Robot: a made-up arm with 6 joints.
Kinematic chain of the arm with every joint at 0, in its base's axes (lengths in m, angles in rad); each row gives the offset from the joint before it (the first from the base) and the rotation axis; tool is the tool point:
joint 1: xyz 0 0 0.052 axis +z
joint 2: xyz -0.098 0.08 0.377 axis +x
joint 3: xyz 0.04 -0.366 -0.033 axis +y
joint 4: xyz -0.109 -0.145 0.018 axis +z
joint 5: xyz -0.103 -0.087 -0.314 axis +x
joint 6: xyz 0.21 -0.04 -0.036 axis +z
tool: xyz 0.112 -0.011 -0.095
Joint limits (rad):
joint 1: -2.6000..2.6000
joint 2: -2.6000..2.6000
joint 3: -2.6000..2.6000
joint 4: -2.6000..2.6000
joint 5: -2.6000..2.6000
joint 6: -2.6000..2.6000
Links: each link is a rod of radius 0.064 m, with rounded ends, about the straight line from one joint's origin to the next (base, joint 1, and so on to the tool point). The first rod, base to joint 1, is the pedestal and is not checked.
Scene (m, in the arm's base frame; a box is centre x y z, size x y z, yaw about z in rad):
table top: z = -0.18
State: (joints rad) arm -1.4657 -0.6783 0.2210 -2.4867 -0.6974 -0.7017
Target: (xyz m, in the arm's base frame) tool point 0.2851 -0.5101 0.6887
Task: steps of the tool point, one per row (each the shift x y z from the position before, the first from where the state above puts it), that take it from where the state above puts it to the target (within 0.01 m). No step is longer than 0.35 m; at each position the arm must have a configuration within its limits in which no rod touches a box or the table.
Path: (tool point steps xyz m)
1: -0.1607 -0.2336 -0.0424
2: -0.0425 -0.3003 -0.0089
3: 0.1042 -0.2958 0.0258
4: 0.2355 -0.2112 0.0563
5: 0.3086 -0.0641 0.0780
6: 0.2955 0.1056 0.0874

